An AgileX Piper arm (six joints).
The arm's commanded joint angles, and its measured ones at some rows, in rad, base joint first. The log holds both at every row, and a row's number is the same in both.
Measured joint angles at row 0:
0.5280 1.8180 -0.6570 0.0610 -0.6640 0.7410
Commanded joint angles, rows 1 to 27:
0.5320 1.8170 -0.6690 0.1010 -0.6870 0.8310
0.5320 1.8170 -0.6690 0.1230 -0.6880 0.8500
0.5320 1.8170 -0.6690 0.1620 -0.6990 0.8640
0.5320 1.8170 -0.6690 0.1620 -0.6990 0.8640
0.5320 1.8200 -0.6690 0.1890 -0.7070 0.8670
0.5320 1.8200 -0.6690 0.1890 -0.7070 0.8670
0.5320 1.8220 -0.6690 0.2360 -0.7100 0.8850
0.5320 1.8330 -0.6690 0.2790 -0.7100 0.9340
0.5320 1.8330 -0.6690 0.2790 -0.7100 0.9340
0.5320 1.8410 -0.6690 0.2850 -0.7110 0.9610
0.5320 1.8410 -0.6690 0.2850 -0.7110 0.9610
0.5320 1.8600 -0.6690 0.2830 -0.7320 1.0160
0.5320 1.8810 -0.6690 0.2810 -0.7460 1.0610
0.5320 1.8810 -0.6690 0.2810 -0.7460 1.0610
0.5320 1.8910 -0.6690 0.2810 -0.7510 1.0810
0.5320 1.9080 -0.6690 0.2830 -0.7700 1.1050
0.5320 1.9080 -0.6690 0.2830 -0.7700 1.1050
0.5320 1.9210 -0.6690 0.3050 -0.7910 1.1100
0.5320 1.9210 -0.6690 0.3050 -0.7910 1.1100
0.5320 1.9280 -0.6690 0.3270 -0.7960 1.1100
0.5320 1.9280 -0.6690 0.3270 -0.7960 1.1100
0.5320 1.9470 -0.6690 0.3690 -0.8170 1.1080
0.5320 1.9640 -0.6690 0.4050 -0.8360 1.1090
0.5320 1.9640 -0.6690 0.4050 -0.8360 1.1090
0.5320 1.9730 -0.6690 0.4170 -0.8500 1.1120
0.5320 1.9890 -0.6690 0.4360 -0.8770 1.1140
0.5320 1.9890 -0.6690 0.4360 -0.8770 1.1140
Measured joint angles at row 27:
0.5280 1.9730 -0.6600 0.4040 -0.8320 1.1120
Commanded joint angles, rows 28 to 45:
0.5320 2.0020 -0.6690 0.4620 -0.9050 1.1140
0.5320 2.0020 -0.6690 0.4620 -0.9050 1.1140
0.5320 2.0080 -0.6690 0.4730 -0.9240 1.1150
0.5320 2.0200 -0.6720 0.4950 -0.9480 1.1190
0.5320 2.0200 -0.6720 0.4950 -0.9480 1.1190
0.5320 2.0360 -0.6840 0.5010 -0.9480 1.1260
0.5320 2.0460 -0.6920 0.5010 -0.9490 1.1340
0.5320 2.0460 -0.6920 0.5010 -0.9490 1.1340
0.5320 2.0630 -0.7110 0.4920 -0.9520 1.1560
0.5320 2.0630 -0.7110 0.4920 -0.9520 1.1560
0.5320 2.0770 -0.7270 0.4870 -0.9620 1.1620
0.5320 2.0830 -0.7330 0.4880 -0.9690 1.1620
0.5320 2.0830 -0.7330 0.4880 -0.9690 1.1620
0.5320 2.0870 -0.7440 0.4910 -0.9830 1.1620
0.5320 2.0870 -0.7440 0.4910 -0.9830 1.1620
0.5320 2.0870 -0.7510 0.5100 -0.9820 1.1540
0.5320 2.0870 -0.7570 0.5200 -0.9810 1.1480
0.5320 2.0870 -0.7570 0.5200 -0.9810 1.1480
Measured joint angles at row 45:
0.5280 2.0880 -0.7390 0.5020 -0.9680 1.1600
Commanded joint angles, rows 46 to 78:
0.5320 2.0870 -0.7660 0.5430 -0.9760 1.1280
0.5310 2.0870 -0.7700 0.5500 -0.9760 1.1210
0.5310 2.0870 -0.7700 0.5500 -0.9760 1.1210
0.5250 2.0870 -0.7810 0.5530 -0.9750 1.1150
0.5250 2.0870 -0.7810 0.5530 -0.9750 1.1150
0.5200 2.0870 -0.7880 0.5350 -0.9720 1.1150
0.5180 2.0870 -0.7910 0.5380 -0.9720 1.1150
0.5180 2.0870 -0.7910 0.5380 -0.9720 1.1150
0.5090 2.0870 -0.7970 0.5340 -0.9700 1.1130
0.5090 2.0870 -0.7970 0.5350 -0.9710 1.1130
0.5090 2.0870 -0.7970 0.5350 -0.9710 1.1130
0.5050 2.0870 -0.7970 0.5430 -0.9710 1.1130
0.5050 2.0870 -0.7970 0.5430 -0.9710 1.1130
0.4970 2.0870 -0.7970 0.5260 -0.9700 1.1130
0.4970 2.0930 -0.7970 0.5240 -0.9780 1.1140
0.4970 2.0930 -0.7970 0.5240 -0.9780 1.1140
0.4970 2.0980 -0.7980 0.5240 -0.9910 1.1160
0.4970 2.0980 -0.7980 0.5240 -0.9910 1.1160
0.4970 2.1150 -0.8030 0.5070 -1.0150 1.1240
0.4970 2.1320 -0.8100 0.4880 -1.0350 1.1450
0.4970 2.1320 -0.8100 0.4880 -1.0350 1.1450
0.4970 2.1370 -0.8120 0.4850 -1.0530 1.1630
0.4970 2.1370 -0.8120 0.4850 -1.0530 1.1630
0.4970 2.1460 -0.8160 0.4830 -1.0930 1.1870
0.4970 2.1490 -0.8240 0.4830 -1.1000 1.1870
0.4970 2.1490 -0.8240 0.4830 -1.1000 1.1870
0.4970 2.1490 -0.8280 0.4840 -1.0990 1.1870
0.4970 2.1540 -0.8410 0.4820 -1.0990 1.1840
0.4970 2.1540 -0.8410 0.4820 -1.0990 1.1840
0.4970 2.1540 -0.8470 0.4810 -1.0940 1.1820
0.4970 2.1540 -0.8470 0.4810 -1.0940 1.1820
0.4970 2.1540 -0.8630 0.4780 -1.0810 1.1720
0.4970 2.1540 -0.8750 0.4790 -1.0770 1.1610
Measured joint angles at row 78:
0.5090 2.1640 -0.8110 0.5190 -0.9650 1.1860
